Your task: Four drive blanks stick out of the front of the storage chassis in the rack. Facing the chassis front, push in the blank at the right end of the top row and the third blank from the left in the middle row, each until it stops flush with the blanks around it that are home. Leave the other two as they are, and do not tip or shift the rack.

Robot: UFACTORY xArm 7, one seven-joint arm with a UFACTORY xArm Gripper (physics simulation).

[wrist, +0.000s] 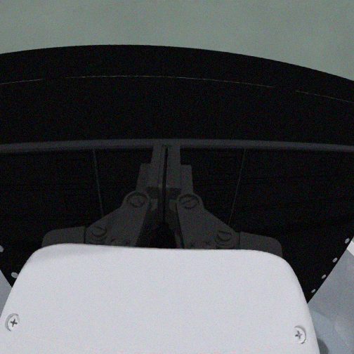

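The storage chassis (50,185) shows as a very dark front across the middle of the wrist view, with a thin grey top edge and two thin upright divider lines. My gripper (166,162) is shut and empty, its two dark fingers side by side. The fingertips overlap the chassis's top edge line in the view, near the middle; whether they touch anything is too dark to tell. The separate blanks cannot be made out clearly, nor which ones stick out. Some of the front is hidden behind the fingers and the pale gripper housing.
The black top of the rack (175,107) stretches beyond the front edge, with a grey-green surface (175,22) behind it. Rack side edges with small round holes show at the lower left and lower right. A pale blue-grey area lies outside the right edge.
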